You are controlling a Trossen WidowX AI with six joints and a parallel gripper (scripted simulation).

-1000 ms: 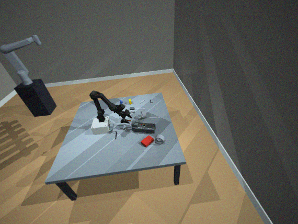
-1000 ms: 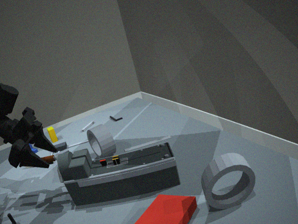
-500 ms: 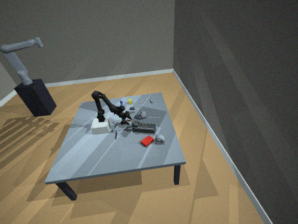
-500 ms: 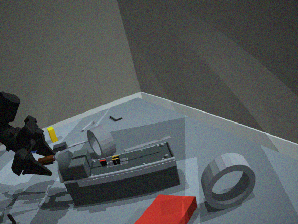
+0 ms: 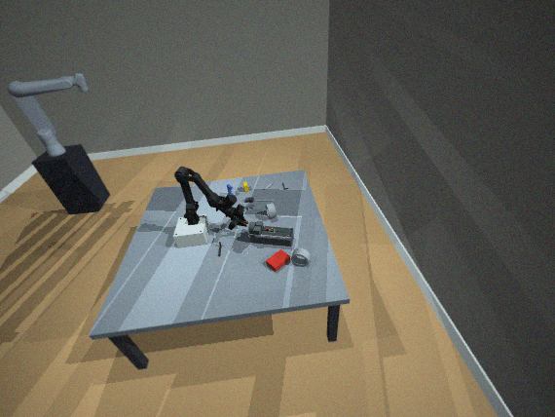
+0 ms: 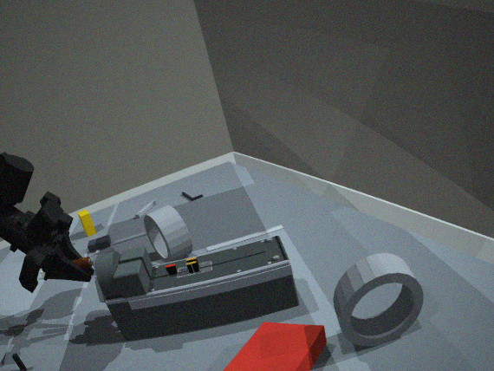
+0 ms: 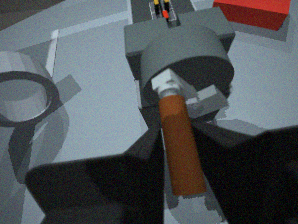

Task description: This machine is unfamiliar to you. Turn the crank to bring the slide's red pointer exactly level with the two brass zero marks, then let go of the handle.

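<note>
My gripper tip is now 120 mm short of the red pointer, 50 mm to the left of it and 10 mm above it. The rest, counted from my gripper tip: brown handle: 20 mm behind, 20 mm above; yellow block: 30 mm behind, 540 mm to the left, 60 mm below; blue clamp: 140 mm behind, 480 mm to the left, 40 mm below.
</note>
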